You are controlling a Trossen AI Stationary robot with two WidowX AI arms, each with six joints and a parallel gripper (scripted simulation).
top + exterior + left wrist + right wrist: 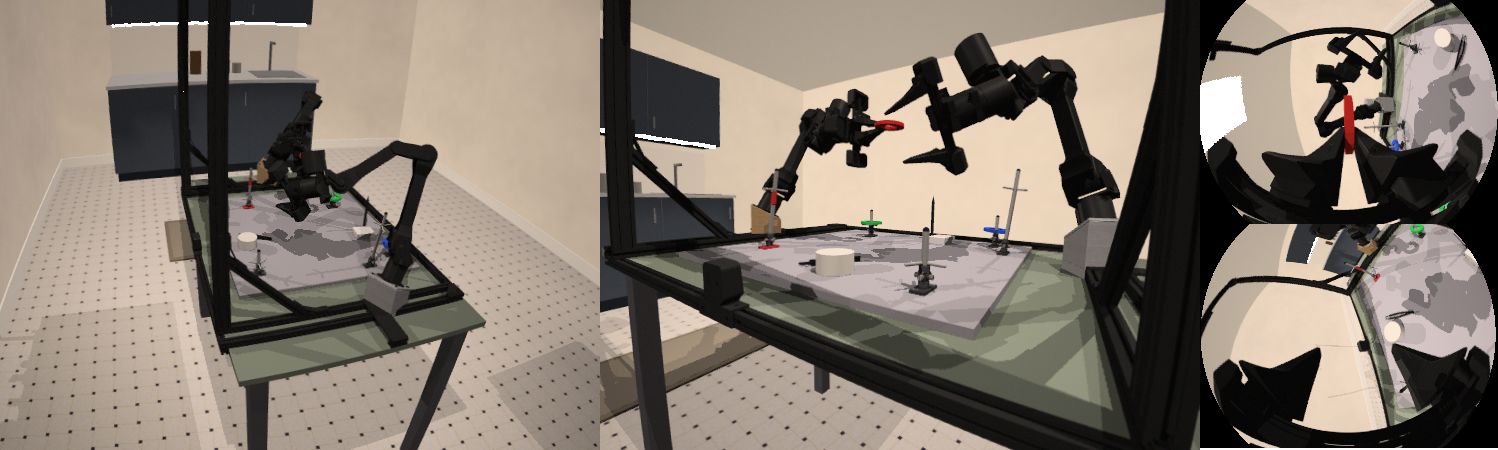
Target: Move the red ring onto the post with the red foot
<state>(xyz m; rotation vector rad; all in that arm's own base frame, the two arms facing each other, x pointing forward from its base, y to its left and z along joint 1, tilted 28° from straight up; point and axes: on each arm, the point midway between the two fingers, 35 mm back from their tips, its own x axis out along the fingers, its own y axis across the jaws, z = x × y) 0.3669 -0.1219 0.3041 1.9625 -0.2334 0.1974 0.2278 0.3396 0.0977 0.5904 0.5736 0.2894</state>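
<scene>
Now: right hand 17 cm short of the red ring, 13 cm to the right of it and 6 cm below it. The rest, counted from my right hand: small white block 37 cm ahead, 23 cm below, 5 cm to the left; then tall grey post 29 cm ahead, 15 cm to the right, 13 cm below; then short grey post 19 cm below, 8 cm behind, 6 cm to the right.
Now: left hand 1 cm past the red ring and 5 cm to the left of it. From my left hand the other things lie so: small white block 20 cm ahead, 13 cm to the right, 29 cm below; tall grey post 12 cm ahead, 32 cm to the right, 19 cm below; green ring 20 cm ahead, 12 cm to the left, 25 cm below.
</scene>
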